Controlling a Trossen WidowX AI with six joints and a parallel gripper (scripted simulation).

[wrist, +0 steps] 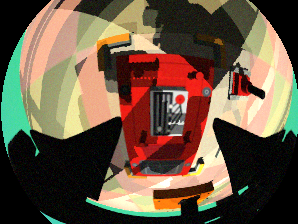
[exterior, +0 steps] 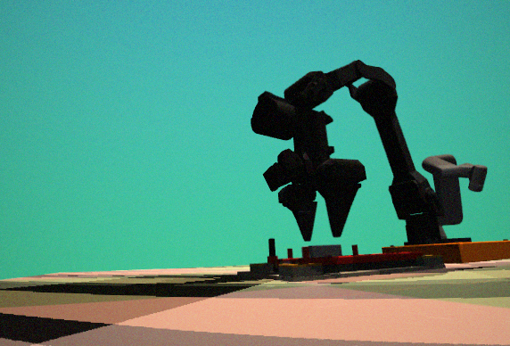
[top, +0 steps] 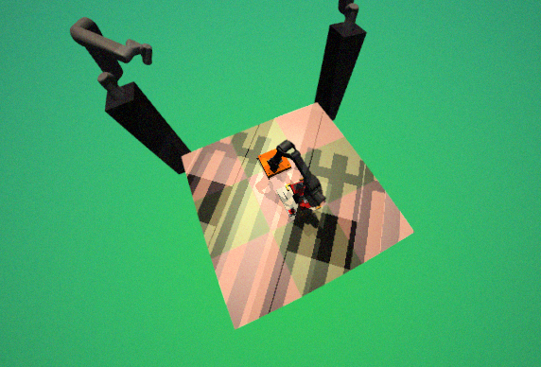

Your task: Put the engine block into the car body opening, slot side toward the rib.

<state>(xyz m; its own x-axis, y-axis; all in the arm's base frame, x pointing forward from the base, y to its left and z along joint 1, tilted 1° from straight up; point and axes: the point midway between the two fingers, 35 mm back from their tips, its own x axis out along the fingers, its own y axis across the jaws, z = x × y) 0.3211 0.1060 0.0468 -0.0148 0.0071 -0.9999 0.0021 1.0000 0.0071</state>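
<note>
The engine block is 1 cm to the left of my gripper tip and 3 cm below it.
</note>
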